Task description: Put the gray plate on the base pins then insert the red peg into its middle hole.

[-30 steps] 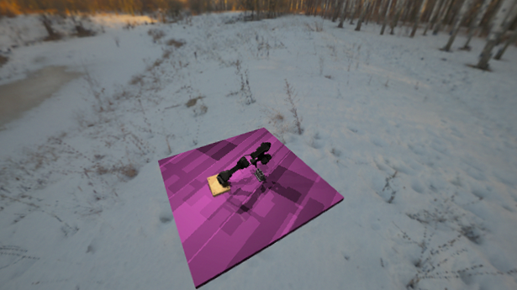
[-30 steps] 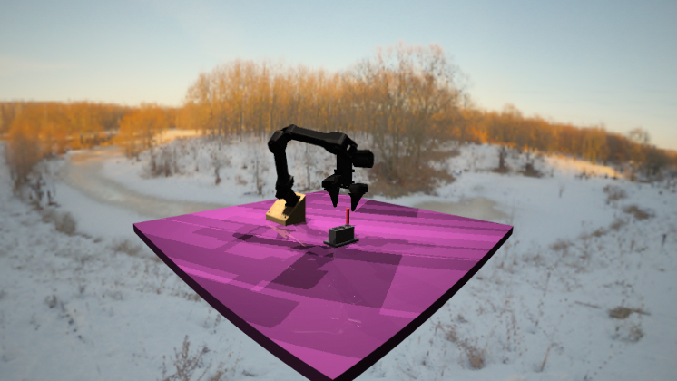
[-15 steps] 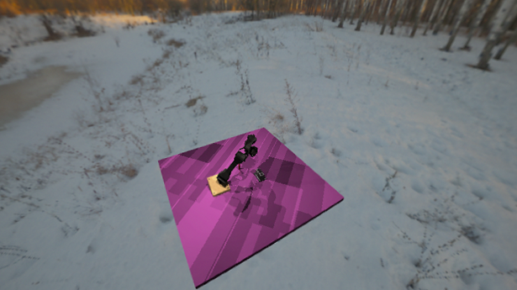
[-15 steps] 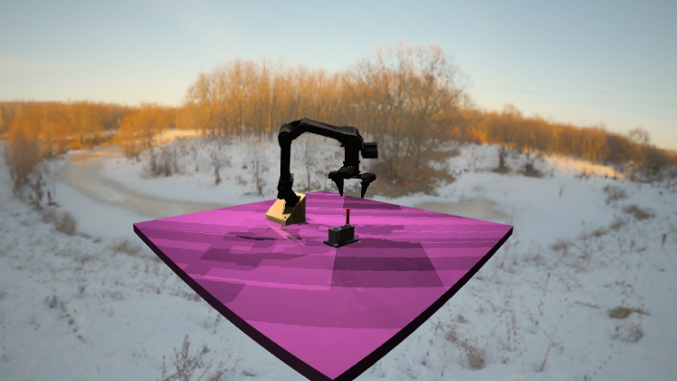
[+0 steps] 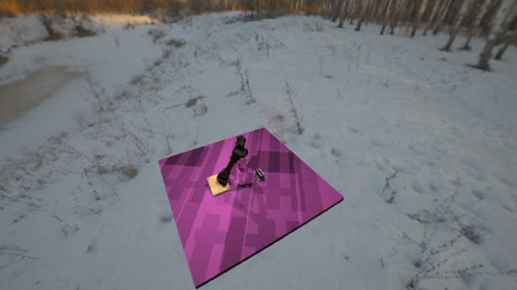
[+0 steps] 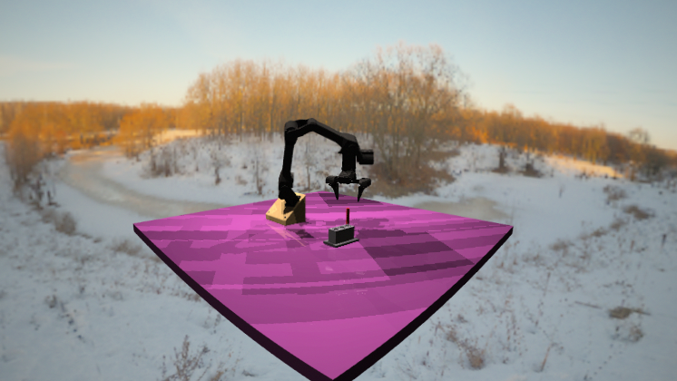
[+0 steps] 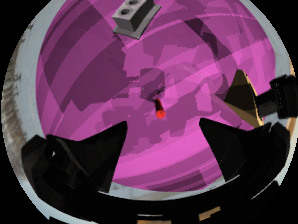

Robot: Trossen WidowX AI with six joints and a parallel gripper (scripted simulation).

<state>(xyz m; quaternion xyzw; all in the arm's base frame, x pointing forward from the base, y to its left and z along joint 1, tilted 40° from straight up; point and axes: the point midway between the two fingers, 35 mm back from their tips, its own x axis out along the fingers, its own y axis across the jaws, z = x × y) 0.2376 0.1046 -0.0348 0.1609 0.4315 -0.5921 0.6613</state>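
The red peg lies 7 cm below my gripper tip. Also, from my gripper tip: gray plate 12 cm ahead, 18 cm to the right, 7 cm below; then dark flat base 12 cm ahead, 18 cm to the right, 11 cm below.
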